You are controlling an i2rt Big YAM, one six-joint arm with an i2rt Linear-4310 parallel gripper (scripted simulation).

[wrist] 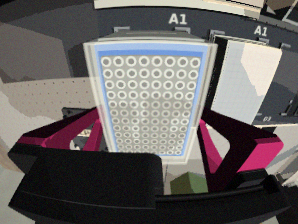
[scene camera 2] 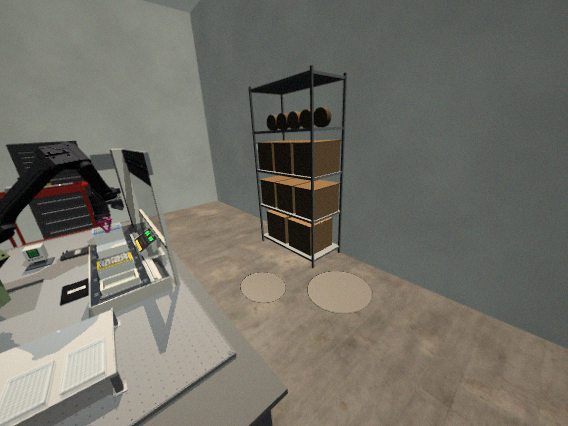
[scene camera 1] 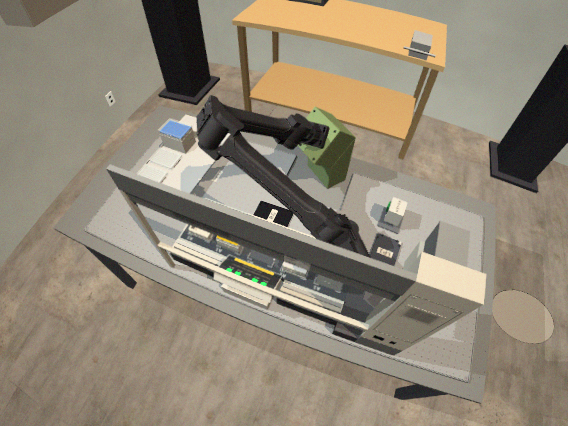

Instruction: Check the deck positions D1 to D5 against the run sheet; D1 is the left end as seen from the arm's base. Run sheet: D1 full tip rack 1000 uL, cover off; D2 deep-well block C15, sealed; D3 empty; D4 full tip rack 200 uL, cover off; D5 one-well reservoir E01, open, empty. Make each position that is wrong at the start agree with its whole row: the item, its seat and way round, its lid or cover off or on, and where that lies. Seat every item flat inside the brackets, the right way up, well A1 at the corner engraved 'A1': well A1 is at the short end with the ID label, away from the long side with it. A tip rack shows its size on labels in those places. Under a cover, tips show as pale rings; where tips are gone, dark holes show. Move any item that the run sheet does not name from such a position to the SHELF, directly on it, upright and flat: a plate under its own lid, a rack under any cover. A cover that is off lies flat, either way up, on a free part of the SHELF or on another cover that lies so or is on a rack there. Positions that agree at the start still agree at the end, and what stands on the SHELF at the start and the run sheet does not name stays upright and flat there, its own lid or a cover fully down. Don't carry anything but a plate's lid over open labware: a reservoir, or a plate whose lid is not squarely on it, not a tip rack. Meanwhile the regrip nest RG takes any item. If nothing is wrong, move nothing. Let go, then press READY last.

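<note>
From the wrist I can see my gripper (wrist: 149, 109), and there's a clear cover (wrist: 150, 91) with it in that view of the gripper.
</note>
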